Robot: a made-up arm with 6 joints. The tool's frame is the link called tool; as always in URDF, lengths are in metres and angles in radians. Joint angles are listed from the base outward. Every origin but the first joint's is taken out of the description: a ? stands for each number. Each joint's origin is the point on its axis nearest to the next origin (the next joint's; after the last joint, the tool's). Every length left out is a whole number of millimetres.
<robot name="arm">
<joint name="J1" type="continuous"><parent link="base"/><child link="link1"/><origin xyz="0.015 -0.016 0.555" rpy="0 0 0"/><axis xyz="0 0 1"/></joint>
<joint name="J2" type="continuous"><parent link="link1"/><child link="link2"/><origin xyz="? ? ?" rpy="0 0 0"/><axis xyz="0 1 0"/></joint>
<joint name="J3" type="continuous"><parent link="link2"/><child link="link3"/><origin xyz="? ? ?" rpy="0 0 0"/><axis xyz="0 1 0"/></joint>
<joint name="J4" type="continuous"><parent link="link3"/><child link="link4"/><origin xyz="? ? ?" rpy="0 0 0"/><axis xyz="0 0 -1"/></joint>
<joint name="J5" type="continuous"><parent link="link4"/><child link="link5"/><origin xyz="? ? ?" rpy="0 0 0"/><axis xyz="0 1 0"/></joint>
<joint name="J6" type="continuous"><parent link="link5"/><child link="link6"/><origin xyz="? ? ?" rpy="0 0 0"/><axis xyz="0 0 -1"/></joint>
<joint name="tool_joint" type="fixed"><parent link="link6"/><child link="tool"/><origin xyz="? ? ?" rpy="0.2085 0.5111 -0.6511"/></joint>
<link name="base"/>
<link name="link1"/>
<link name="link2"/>
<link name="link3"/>
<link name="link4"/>
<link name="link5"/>
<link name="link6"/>
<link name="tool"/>
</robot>
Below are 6 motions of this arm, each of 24 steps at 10 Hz.
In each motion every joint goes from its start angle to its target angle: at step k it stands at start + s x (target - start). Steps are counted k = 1, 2, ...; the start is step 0. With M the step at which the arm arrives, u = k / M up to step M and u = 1 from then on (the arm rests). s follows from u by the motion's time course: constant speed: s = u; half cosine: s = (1 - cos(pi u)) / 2; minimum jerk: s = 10 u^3 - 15 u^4 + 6 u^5.
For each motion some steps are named. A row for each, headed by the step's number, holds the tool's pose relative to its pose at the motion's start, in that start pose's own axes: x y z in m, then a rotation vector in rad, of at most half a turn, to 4 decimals.
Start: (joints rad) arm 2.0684 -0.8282 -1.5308 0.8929 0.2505 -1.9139
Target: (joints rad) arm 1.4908 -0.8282 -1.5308 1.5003 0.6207 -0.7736
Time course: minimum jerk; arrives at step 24
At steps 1, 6, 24:
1: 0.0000 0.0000 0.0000 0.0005 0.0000 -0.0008
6: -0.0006 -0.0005 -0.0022 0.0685 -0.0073 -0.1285
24: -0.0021 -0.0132 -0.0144 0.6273 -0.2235 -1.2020

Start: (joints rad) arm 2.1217 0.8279 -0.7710 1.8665 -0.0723 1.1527
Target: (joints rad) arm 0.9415 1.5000 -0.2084 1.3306 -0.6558 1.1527
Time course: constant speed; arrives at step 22
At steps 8, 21, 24:
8: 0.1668 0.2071 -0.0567 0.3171 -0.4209 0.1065
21: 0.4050 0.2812 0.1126 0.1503 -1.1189 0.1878
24: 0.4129 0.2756 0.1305 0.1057 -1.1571 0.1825

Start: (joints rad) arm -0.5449 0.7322 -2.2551 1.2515 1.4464 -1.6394
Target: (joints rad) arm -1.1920 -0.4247 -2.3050 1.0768 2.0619 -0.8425
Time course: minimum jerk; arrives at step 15
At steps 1, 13, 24:
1: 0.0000 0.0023 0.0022 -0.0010 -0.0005 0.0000
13: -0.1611 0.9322 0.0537 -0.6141 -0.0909 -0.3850
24: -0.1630 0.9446 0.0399 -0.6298 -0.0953 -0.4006

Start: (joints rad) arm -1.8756 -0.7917 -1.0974 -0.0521 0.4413 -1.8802
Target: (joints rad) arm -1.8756 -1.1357 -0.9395 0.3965 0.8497 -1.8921
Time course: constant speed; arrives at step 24
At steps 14, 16, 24:
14: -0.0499 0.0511 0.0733 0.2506 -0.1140 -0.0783
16: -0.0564 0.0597 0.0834 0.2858 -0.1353 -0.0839
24: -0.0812 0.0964 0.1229 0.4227 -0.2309 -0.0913

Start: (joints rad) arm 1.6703 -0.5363 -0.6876 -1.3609 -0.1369 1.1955
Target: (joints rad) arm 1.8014 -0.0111 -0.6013 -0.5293 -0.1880 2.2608
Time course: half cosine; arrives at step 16
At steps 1, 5, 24:
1: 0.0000 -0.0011 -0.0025 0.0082 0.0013 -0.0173
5: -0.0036 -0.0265 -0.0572 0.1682 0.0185 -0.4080
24: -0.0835 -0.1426 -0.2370 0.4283 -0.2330 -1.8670

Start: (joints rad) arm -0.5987 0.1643 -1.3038 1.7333 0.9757 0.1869
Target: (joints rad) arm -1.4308 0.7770 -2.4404 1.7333 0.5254 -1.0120
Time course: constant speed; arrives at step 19
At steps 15, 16, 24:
15: -0.1917 0.4376 0.3583 0.1558 -0.4347 1.4889
16: -0.2104 0.4498 0.3942 0.1542 -0.5033 1.5734
24: -0.2687 0.4701 0.5049 0.1375 -0.7394 1.8048

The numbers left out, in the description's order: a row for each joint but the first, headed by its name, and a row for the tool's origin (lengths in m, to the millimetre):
J2: -0.007 0.021 0
J3: 0.096 0 0.441
J4: 0.105 0 -0.463
J5: -0.004 0.01 0
J6: 0.037 0 -0.094
tool: 0.007 0.007 0

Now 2 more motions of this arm.
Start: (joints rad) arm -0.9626 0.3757 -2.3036 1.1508 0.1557 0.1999
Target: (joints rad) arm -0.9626 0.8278 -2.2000 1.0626 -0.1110 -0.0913
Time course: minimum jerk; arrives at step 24
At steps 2, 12, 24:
2: 0.0015 -0.0020 0.0001 -0.0021 -0.0019 0.0010
12: 0.1371 -0.2034 0.0347 -0.2307 -0.1715 0.0987
24: 0.2397 -0.4082 0.1209 -0.5012 -0.2992 0.1976

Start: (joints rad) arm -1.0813 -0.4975 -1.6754 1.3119 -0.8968 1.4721
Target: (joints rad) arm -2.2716 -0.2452 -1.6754 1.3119 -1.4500 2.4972
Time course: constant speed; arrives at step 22
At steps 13, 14, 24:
13: 0.0388 0.1334 -0.1133 0.4474 0.7682 -0.0558
14: 0.0359 0.1462 -0.1230 0.4610 0.8386 -0.0696
24: -0.0231 0.2534 -0.1926 0.4271 1.4215 -0.2016

